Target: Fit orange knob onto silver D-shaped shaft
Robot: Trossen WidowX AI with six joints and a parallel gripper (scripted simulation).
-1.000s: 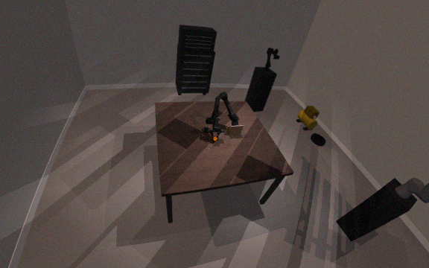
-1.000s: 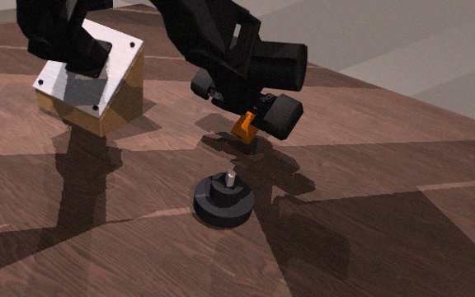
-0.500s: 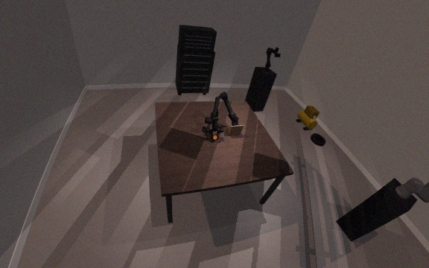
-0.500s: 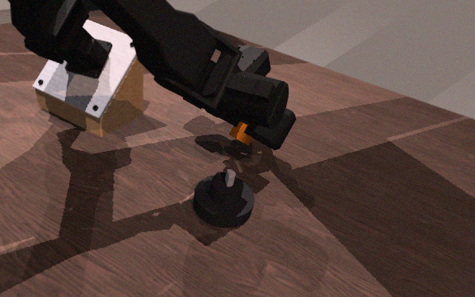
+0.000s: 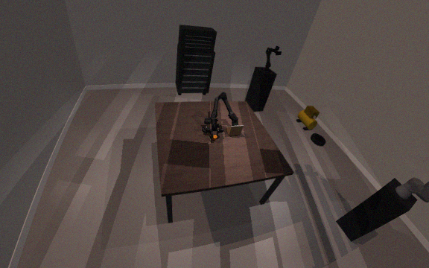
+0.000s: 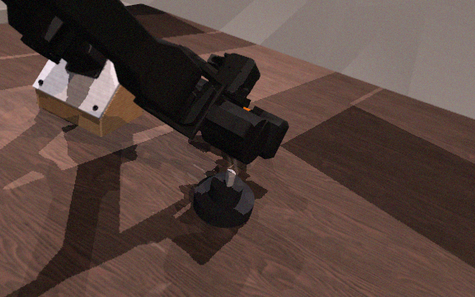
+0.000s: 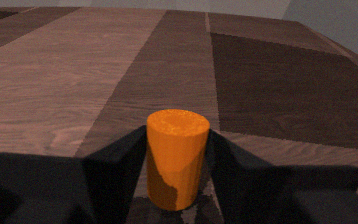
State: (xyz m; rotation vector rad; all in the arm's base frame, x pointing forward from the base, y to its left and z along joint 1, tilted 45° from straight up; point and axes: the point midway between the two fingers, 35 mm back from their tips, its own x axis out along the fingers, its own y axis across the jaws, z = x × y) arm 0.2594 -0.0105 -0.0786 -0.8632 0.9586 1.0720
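My gripper tip is now 1 cm to the left of the orange knob. Also, from my gripper tip: round dark pedestal: 18 cm to the right, 3 cm ahead, 2 cm below.
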